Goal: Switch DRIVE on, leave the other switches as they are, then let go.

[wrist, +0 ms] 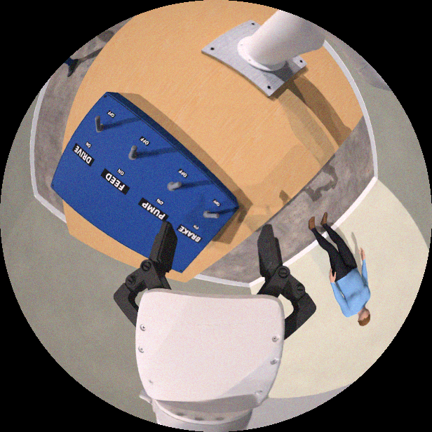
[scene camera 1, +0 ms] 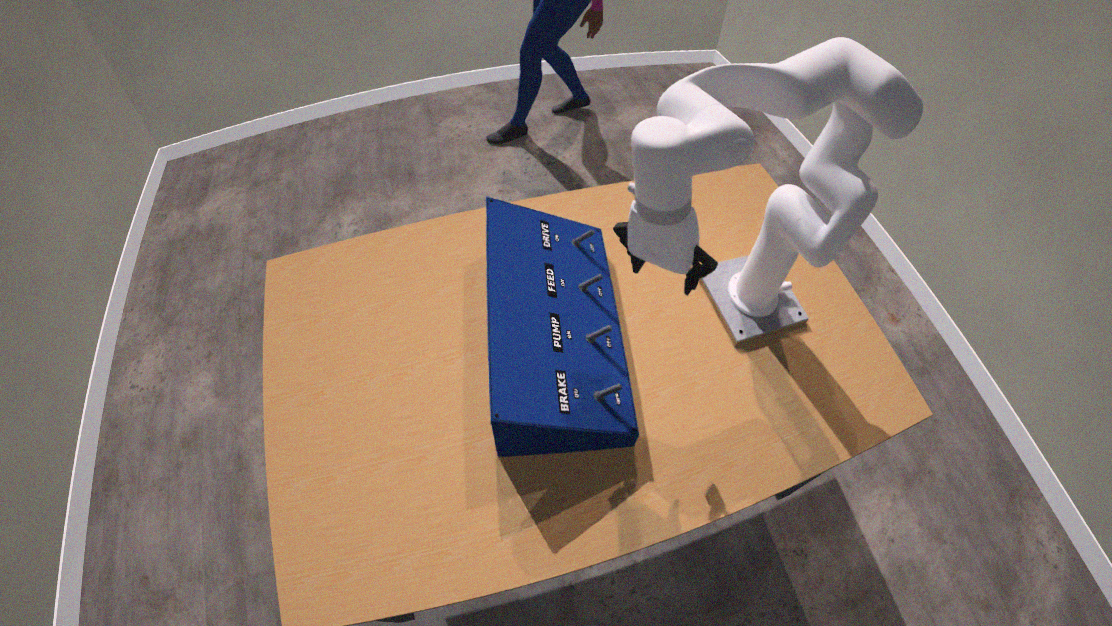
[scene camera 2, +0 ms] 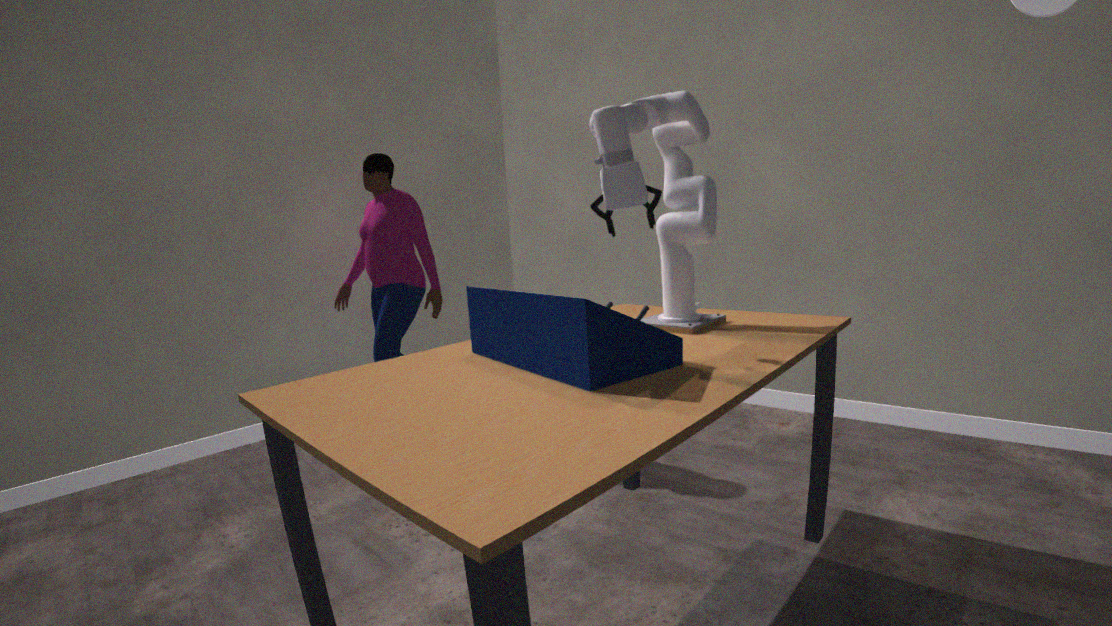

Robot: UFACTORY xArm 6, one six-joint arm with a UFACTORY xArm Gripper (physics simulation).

Path:
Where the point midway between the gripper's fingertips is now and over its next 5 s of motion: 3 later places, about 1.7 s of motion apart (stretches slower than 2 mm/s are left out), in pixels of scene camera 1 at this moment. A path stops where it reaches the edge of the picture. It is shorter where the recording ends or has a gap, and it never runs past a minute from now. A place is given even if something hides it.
My gripper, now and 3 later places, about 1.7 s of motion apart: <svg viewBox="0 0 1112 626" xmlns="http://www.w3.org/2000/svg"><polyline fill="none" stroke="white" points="664,277 587,242 579,234 616,213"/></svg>

